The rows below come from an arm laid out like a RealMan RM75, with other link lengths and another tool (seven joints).
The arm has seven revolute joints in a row. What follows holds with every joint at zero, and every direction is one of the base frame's. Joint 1 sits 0.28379 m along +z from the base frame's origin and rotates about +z. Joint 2 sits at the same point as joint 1 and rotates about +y. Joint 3 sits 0.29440 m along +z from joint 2 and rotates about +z. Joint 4 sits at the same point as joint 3 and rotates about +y. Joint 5 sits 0.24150 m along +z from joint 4 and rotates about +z. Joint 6 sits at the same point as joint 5 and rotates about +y. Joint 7 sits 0.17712 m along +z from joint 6 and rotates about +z. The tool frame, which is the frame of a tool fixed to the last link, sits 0.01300 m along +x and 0.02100 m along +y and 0.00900 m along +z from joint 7; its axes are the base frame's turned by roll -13.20, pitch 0.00 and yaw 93.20 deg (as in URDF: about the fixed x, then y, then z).
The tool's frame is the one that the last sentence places.
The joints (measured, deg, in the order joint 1, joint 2, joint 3, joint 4, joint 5, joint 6, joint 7), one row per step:
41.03, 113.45, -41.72, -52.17, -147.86, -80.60, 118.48
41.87, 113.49, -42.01, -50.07, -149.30, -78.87, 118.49
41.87, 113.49, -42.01, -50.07, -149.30, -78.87, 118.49
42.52, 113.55, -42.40, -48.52, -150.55, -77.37, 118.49
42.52, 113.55, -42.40, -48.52, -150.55, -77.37, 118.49
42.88, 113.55, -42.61, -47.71, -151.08, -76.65, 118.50
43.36, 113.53, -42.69, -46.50, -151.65, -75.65, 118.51
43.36, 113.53, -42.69, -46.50, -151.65, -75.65, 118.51
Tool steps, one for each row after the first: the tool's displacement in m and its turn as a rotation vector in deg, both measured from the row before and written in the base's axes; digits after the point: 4 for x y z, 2 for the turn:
0.0035, 0.0029, -0.0069, -0.42, -1.20, -0.51
0.0000, 0.0000, 0.0000, 0.00, 0.00, 0.00
0.0029, 0.0024, -0.0054, -0.31, -1.25, -0.23
0.0000, 0.0000, 0.0000, 0.00, 0.00, 0.00
0.0010, 0.0013, -0.0026, -0.18, -0.56, -0.07
0.0014, 0.0017, -0.0035, -0.11, -0.48, -0.19
0.0000, 0.0000, 0.0000, 0.00, 0.00, 0.00

